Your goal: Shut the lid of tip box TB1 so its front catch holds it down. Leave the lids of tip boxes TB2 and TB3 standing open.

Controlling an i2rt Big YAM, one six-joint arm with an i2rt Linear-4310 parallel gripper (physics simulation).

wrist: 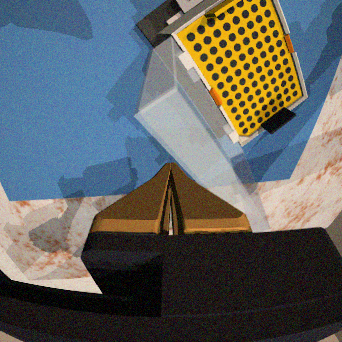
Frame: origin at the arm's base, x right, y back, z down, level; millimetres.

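Seen in the pictures: gripper, fingertip midpoint: [170, 170].
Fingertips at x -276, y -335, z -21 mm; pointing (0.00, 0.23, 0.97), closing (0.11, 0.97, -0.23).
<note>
Offsets run from my fingertips to a thing's top centre. "*": to the spot under its first point. Level surfaces: height alone.
A tip box {dx +63, dy +74, dz +33 mm} [240, 70] with a yellow rack full of dark holes stands at the upper right; its label does not show in this view, and a black catch {* dx +23, dy +111, dz +39 mm} [278, 120] is on its front edge. Its clear lid {* dx +46, dy -7, dz -40 mm} [192, 132] stands open, hinged along the box's left side, and slants down toward the lower right. My gripper [170, 170] is shut and empty, with its brown fingertips together close to the lid's outer edge, left of the lid's lower part. Whether the tips touch the lid I cannot tell. TB2 and TB3 do not show.
The box stands on a blue mat {dz +107 mm} [60, 115]. A dark holder {* dx +86, dy +2, dz +99 mm} [157, 24] sits against the box's upper left corner. A rust-speckled pale table top {dz +110 mm} [315, 180] lies beyond the mat's edge. Shadows fall across the mat and table.
</note>
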